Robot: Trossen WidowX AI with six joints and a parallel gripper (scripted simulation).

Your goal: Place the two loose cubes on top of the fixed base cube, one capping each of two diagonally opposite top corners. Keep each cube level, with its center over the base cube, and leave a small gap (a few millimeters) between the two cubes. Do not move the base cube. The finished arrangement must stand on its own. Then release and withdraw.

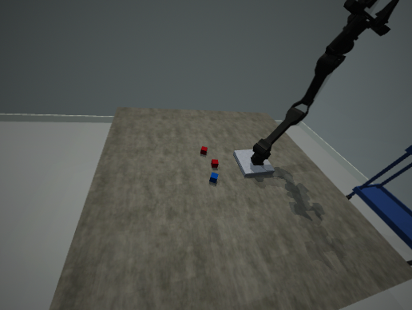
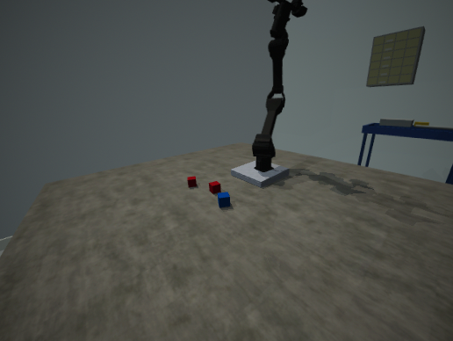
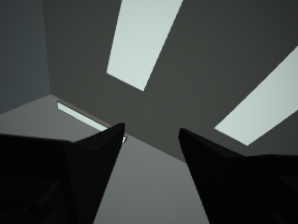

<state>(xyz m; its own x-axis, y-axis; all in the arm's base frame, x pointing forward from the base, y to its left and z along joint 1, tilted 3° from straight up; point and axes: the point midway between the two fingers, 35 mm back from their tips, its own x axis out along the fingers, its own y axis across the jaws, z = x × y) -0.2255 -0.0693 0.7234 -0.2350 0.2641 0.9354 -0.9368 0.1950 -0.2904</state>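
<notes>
Now: the blue cube 78 cm below my gripper tip, 48 cm ahead of it and 15 cm to the left of it.
</notes>
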